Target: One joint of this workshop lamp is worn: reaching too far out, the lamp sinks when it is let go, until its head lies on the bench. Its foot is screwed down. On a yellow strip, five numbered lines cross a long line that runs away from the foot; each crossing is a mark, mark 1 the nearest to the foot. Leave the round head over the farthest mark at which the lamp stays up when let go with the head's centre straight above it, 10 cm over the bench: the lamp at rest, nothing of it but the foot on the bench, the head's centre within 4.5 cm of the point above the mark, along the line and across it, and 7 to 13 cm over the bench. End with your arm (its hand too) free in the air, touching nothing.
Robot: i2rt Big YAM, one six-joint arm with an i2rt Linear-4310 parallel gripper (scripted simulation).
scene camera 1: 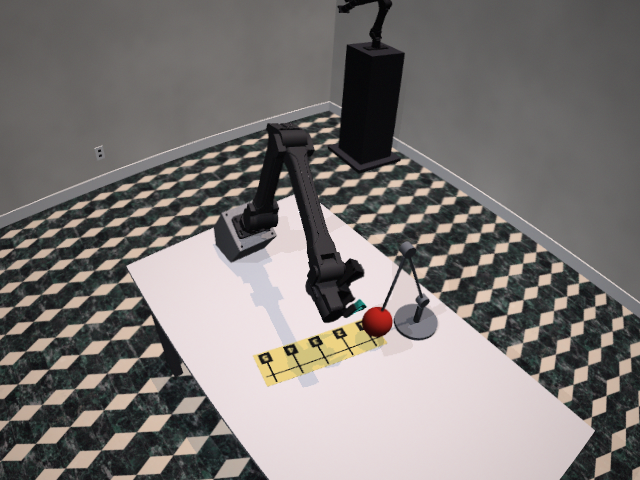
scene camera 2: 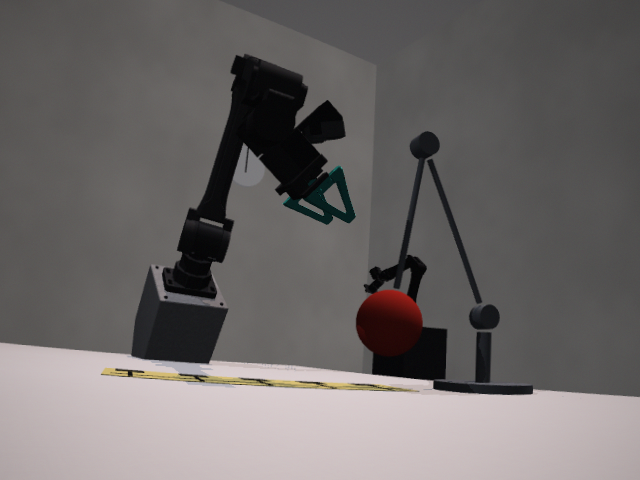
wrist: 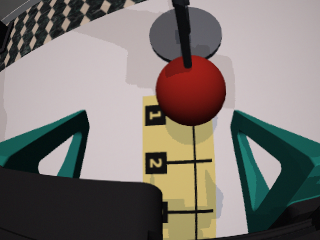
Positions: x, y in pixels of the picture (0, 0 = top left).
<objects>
A red round lamp head (scene camera 1: 377, 322): 147 cm from the lens. A yellow strip (scene camera 1: 283, 363) is 152 cm from the lens. A round lamp foot (scene camera 1: 413, 322): 166 cm from the lens. The marked spots on the round lamp foot and the red round lamp head are 22 cm apart.
</objects>
